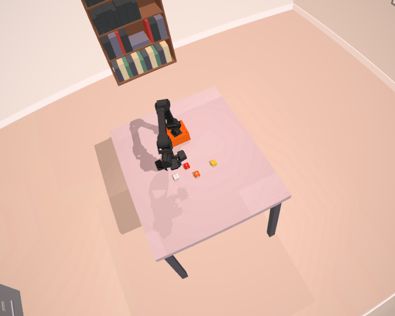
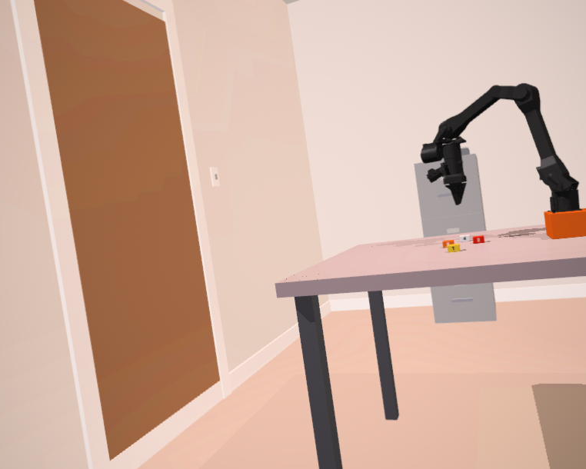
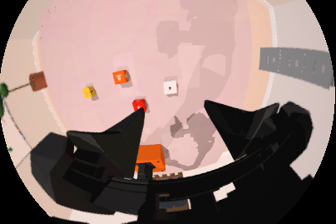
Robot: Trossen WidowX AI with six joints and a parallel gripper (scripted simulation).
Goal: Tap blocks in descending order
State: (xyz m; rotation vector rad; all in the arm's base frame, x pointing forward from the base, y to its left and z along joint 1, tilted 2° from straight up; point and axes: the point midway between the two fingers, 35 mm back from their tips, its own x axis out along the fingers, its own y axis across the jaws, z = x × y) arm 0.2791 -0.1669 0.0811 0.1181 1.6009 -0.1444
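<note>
Now: the orange block 120 mm below my gripper tip, 110 mm to the left of it and 60 mm ahead of it. From my gripper tip the other things lie so: yellow block (250 mm to the left, 120 mm below, 50 mm ahead); then white block (120 mm below, 10 mm behind); then red block (120 mm below, 90 mm to the left, 40 mm behind).
</note>
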